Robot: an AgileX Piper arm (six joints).
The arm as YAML. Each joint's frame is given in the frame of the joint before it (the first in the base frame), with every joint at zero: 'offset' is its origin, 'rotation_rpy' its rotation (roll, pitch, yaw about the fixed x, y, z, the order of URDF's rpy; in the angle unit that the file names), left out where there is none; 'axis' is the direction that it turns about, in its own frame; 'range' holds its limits. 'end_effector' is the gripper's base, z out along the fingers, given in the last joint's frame.
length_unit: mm
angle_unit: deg
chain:
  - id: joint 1
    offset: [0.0, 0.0, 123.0]
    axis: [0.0, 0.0, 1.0]
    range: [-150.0, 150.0]
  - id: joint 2
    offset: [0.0, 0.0, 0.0]
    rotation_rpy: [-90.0, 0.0, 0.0]
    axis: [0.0, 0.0, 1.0]
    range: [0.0, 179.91]
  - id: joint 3
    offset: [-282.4, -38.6, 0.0]
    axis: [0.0, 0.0, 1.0]
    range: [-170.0, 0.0]
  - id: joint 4
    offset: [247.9, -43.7, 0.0]
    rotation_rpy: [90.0, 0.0, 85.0]
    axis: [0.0, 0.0, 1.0]
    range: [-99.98, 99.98]
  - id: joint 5
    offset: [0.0, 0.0, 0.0]
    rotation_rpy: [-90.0, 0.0, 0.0]
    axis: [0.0, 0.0, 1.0]
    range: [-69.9, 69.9]
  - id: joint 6
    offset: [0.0, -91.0, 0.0]
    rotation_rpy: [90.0, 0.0, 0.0]
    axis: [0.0, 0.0, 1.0]
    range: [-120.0, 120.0]
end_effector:
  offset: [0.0, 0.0, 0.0]
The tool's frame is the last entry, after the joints.
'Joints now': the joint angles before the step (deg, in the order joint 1, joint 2, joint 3, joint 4, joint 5, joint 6). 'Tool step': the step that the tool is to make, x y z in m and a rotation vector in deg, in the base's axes. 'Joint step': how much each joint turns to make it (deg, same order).
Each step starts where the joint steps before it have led.
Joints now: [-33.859, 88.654, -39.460, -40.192, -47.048, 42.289]
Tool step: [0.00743, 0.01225, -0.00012, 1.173, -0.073, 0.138]
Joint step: [3.536, 0.000, 0.017, 4.078, 1.488, -1.401]
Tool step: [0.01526, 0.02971, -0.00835, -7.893, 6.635, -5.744]
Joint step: [11.138, -0.118, 0.108, 24.075, 10.483, -25.214]
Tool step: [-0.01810, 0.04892, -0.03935, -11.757, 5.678, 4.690]
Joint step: [10.771, 0.997, 9.754, 14.389, -6.925, -22.985]
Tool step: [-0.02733, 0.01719, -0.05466, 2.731, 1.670, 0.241]
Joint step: [3.945, 8.941, 10.132, 2.962, -17.012, 2.361]
